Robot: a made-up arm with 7 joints. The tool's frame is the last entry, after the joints. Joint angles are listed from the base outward.
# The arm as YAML. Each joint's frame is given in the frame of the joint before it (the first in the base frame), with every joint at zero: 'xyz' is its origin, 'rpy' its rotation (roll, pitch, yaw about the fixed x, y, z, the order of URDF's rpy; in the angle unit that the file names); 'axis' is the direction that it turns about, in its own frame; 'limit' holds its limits. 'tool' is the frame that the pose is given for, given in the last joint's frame.
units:
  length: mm
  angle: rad
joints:
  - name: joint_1
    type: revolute
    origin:
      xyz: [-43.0, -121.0, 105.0]
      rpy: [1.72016, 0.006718, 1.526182]
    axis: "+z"
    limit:
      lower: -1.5
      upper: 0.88
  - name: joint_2
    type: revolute
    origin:
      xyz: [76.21, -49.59, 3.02]
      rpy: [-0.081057, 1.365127, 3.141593]
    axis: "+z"
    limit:
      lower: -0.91
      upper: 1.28
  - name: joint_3
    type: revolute
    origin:
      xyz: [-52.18, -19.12, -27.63]
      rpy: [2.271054, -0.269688, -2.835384]
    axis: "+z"
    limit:
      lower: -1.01
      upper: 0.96
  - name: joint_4
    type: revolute
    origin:
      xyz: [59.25, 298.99, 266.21]
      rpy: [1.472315, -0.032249, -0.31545]
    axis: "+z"
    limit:
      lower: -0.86
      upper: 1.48
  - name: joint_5
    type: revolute
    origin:
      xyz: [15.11, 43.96, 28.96]
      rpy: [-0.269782, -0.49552, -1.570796]
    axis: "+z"
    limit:
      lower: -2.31
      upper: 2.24
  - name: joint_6
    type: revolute
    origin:
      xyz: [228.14, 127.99, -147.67]
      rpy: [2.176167, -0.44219, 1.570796]
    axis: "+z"
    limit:
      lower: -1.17
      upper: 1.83
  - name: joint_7
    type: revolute
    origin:
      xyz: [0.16, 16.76, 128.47]
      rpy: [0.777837, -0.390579, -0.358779]
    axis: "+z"
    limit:
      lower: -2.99
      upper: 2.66
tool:
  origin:
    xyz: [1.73, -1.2, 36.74]
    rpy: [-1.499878, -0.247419, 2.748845]
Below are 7 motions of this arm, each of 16 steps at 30 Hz.
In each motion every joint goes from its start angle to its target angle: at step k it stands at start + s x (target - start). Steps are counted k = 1, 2, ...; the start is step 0. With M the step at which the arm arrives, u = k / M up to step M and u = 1 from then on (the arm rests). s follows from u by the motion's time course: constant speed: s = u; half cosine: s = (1 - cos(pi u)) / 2; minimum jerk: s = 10 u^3 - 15 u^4 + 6 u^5.
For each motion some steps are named. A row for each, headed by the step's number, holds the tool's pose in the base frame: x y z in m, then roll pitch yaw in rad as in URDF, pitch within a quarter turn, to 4 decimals.
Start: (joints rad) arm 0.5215 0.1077 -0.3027 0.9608 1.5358 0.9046 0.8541
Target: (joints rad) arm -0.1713 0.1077 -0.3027 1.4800 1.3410 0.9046 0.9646
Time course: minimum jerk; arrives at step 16
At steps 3, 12, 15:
3: 0.6366 0.1785 -0.3746 2.3563 0.0456 -2.0519
12: 0.5580 -0.0602 -0.5570 2.4990 -0.6299 -1.8136
15: 0.5481 -0.0987 -0.5695 2.4963 -0.7123 -1.7843

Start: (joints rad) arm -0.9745 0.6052 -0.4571 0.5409 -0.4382 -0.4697 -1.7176
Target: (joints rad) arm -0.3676 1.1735 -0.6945 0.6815 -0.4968 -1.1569 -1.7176
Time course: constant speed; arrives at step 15
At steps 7, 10, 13, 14, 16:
7: 0.0976 -0.0291 0.2996 -2.6440 -0.7685 2.7266
10: 0.0579 -0.0386 0.3277 -2.9399 -0.7431 2.8907
13: 0.0141 -0.0545 0.3505 3.0579 -0.6888 3.0350
14: -0.0014 -0.0608 0.3565 2.9667 -0.6650 3.0771
16: -0.0171 -0.0675 0.3617 2.8776 -0.6386 3.1158

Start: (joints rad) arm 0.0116 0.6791 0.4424 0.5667 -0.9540 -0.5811 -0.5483
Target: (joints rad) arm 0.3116 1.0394 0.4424 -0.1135 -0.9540 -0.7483 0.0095
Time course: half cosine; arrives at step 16
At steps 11, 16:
11: -0.0831 -0.0251 -0.2140 1.9651 0.0605 1.9352
16: -0.0528 0.0538 -0.2362 1.8143 -0.0491 1.6798

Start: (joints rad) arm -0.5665 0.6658 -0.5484 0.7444 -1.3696 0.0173 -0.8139
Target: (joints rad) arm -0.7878 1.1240 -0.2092 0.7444 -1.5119 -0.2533 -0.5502
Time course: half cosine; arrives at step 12
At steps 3, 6, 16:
3: 0.1170 -0.3114 0.1371 -2.0439 0.4147 -1.9559
6: 0.1110 -0.3304 0.1246 -1.9869 0.5604 -1.8591
16: 0.1164 -0.3522 0.1004 -1.8833 0.7556 -1.6657

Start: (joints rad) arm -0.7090 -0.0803 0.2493 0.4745 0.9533 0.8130 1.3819
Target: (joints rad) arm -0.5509 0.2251 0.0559 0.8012 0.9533 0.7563 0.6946
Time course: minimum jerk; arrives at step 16
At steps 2, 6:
2: 0.3805 -0.5257 -0.2836 -2.9542 0.1748 -2.5994
6: 0.4414 -0.4661 -0.3013 -3.0338 0.0066 -2.5307

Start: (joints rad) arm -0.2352 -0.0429 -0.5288 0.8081 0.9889 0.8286 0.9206
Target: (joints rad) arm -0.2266 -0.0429 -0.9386 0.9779 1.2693 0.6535 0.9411
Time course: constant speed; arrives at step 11
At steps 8, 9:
8: 0.6881 0.1431 -0.2858 -3.1048 -0.4435 -1.7572
9: 0.6911 0.1573 -0.2848 -3.0843 -0.4902 -1.7486

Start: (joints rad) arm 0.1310 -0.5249 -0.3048 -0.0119 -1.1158 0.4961 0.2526
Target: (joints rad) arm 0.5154 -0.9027 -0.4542 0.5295 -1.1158 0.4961 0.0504
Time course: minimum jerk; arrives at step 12
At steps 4, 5, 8, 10, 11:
4: -0.1765 -0.2626 -0.1353 -2.6430 1.2093 -2.4607
5: -0.1497 -0.2575 -0.1278 -2.8444 1.1459 -2.5651
8: -0.0549 -0.2234 -0.1212 3.0193 0.9511 -2.6283
10: -0.0171 -0.2006 -0.1235 2.8995 0.8923 -2.5919
11: -0.0106 -0.1960 -0.1241 2.8801 0.8835 -2.5833

